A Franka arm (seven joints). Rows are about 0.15 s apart.
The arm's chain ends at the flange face. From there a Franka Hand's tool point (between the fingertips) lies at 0.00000 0.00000 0.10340 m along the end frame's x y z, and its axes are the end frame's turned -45 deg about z.
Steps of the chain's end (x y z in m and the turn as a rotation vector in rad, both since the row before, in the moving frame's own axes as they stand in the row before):
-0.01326 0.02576 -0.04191 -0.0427 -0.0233 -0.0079
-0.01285 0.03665 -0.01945 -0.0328 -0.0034 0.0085
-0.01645 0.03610 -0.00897 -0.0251 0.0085 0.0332
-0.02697 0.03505 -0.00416 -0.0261 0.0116 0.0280
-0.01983 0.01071 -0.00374 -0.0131 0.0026 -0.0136
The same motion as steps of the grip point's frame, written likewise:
-0.03241 0.01028 -0.04203 -0.0137 -0.0467 -0.0079
-0.03766 0.01897 -0.01951 -0.0208 -0.0256 0.0085
-0.03841 0.01633 -0.00901 -0.0238 -0.0117 0.0332
-0.04495 0.00845 -0.00420 -0.0267 -0.0103 0.0280
-0.02235 -0.00530 -0.00375 -0.0111 -0.0074 -0.0136

